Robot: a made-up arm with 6 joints.
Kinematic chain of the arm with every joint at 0, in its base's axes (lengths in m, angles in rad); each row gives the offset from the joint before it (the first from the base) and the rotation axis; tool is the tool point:
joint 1: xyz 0 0 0.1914 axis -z
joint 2: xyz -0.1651 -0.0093 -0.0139 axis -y
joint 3: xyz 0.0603 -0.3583 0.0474 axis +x
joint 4: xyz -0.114 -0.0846 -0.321 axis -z
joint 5: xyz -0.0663 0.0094 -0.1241 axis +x
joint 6: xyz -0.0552 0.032 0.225 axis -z
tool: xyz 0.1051 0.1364 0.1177
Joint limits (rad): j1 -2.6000..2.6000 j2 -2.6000..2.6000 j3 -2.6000..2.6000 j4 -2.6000..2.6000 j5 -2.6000..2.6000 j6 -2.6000..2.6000
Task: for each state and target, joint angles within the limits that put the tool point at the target. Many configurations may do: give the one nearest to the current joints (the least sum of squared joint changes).
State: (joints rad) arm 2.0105 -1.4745 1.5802 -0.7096 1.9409 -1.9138
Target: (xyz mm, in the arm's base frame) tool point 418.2 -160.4 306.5
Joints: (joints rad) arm 2.3576 -1.5755 2.1792 -0.5850 2.2116 -2.0466
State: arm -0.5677 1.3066 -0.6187 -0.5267 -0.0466 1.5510
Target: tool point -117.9 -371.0 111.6
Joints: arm 0.0307 1.3633 -0.3029 -0.3393 -0.3748 1.2856
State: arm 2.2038 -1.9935 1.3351 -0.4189 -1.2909 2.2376
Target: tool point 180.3 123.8 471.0
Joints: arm 2.2762 -1.5955 0.8398 -0.4981 -1.7700 2.1787
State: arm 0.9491 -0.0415 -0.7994 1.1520 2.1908 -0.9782
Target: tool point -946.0 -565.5 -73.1
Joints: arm 0.4662 0.0616 -0.9136 0.9978 2.5257 -0.9560
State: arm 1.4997 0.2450 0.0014 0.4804 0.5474 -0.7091
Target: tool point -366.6 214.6 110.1
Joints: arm 1.3716 0.4496 -0.0640 0.4933 0.3484 -0.7508
